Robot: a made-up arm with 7 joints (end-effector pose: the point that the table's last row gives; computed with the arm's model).
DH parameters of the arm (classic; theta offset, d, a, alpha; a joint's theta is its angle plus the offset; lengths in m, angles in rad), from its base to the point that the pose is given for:
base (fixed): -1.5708 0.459 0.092 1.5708
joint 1: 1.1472 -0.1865 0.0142 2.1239
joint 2: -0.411 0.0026 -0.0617 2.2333
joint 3: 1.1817 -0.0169 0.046 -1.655
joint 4: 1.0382 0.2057 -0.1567 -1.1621
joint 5: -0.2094 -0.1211 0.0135 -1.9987
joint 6: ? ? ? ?
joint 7: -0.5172 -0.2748 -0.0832 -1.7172
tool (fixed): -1.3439 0.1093 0 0
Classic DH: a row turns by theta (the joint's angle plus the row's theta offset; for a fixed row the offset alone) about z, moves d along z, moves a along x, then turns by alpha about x.
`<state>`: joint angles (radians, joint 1 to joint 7).
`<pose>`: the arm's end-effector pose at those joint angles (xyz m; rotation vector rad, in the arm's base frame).
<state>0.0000 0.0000 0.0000 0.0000 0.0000 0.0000 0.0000</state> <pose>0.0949 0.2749 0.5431 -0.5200 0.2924 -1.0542</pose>
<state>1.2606 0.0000 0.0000 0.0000 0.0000 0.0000 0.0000</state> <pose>0.0949 0.1001 0.1352 -1.6351 -0.4339 -1.1537</pose>
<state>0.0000 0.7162 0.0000 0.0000 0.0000 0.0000 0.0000</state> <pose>0.1200 0.2489 0.6386 0.1592 0.0567 -1.3038</pose>
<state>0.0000 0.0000 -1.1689 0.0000 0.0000 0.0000 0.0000</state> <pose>0.1135 0.2888 0.3210 -0.1549 -0.8614 -1.3432</pose>
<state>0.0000 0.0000 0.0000 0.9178 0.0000 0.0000 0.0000</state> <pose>0.4505 0.2090 0.5431 -0.3798 0.5554 -1.9401</pose>
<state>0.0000 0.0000 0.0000 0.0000 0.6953 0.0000 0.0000</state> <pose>0.1519 0.4361 0.3283 -0.9688 -0.1101 -1.4513</pose>
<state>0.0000 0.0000 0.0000 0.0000 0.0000 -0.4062 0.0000</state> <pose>0.2199 0.3336 0.5447 -0.5385 0.4577 -1.4291</pose>
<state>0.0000 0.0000 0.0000 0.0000 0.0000 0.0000 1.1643</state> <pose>-0.0177 0.2484 0.4475 0.3439 -0.5763 -1.1239</pose>
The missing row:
joint 6: 1.4684 0.1577 -0.1223 1.3685
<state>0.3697 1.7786 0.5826 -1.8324 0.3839 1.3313 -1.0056</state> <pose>0.2511 -0.2638 0.1952 -1.2862 -2.3323 0.0027</pose>
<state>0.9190 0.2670 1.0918 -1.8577 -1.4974 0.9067 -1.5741</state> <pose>0.2210 -0.2421 0.3340 0.1905 0.2140 2.4135</pose>
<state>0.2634 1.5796 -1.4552 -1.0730 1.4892 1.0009 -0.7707</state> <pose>0.7456 -0.1465 0.4661 0.5835 0.2905 2.3659</pose>
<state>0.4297 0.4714 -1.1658 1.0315 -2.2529 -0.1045 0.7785</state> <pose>0.2364 -0.3854 0.3617 1.5614 -0.6993 0.4984</pose>
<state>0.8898 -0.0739 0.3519 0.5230 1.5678 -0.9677 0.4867</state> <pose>0.5530 -0.3769 -0.0490 1.2634 1.8790 1.1817</pose>
